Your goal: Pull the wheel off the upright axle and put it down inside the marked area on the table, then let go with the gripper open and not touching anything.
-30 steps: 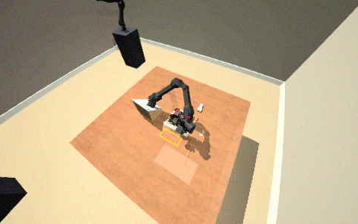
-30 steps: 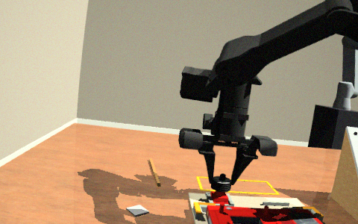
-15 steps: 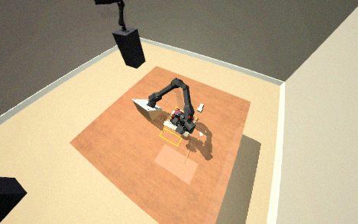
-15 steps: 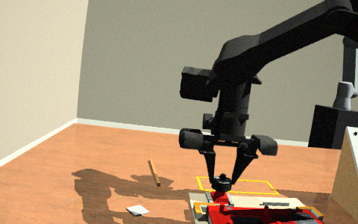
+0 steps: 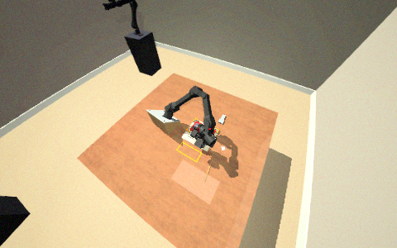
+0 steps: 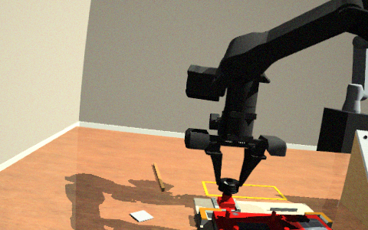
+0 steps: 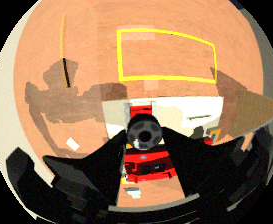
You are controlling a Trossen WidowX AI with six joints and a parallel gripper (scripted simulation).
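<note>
My gripper tip is right at the wheel. Also, from my gripper tip: thin wooden stick 160 mm to the right, 120 mm ahead, 50 mm below.
</note>
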